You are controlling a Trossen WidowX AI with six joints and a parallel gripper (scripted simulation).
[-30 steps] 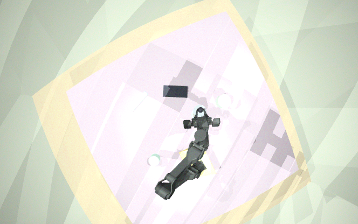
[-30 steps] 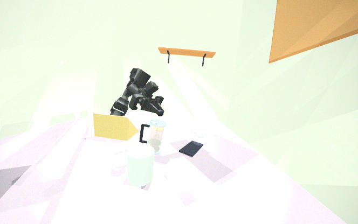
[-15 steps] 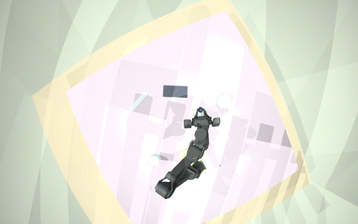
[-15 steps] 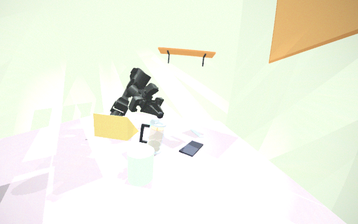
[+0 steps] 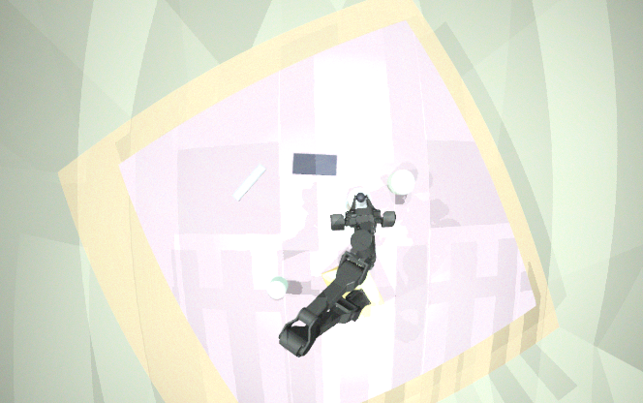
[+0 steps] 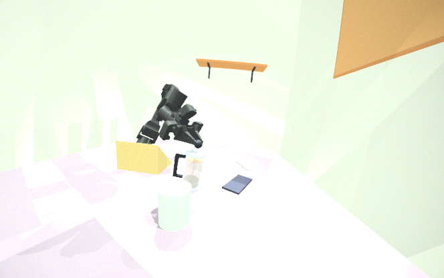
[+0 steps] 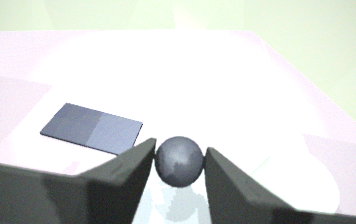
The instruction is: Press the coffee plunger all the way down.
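My gripper tip is 8 cm above the coffee press, 3 cm past it and 1 cm to the right of it. From my gripper tip the other things lie so: white strip 29 cm to the left, 23 cm ahead, 17 cm below.
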